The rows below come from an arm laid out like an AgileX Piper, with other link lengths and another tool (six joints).
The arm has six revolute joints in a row. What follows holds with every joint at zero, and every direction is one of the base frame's.
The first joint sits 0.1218 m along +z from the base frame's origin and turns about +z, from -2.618 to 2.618 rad.
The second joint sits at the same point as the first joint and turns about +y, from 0 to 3.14 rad.
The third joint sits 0.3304 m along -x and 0.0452 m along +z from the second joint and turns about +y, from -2.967 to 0 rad.
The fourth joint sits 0.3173 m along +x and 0.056 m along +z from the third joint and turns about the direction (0.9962, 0, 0.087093), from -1.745 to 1.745 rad.
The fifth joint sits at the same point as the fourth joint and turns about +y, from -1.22 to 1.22 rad.
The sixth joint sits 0.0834 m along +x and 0.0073 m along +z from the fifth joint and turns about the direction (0.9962, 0, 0.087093), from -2.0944 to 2.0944 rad.
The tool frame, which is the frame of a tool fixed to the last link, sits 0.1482 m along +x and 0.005 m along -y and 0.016 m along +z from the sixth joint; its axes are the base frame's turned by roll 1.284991, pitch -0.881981 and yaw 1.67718 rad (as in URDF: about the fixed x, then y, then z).
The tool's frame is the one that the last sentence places.
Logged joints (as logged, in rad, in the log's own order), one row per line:
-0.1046, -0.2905, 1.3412, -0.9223, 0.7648, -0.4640
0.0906, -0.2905, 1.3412, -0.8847, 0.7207, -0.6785
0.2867, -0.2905, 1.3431, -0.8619, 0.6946, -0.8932
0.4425, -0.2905, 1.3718, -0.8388, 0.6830, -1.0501
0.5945, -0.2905, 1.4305, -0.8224, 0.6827, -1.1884
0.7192, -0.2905, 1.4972, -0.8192, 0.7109, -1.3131
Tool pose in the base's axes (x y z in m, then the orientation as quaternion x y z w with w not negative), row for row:
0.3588, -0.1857, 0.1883, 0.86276, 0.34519, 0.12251, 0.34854
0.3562, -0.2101, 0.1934, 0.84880, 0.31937, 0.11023, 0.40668
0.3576, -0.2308, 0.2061, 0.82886, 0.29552, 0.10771, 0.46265
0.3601, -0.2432, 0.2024, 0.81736, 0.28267, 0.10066, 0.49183
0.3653, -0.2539, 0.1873, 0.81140, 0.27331, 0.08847, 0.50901
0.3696, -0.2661, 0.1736, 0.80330, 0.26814, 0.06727, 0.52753
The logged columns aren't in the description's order. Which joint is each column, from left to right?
Columns, left to right: joint 6, joint 1, joint 2, joint 3, joint 5, joint 4.
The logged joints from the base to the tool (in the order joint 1, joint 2, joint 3, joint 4, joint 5, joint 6), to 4 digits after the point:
-0.2905, 1.3412, -0.9223, -0.4640, 0.7648, -0.1046
-0.2905, 1.3412, -0.8847, -0.6785, 0.7207, 0.0906
-0.2905, 1.3431, -0.8619, -0.8932, 0.6946, 0.2867
-0.2905, 1.3718, -0.8388, -1.0501, 0.6830, 0.4425
-0.2905, 1.4305, -0.8224, -1.1884, 0.6827, 0.5945
-0.2905, 1.4972, -0.8192, -1.3131, 0.7109, 0.7192

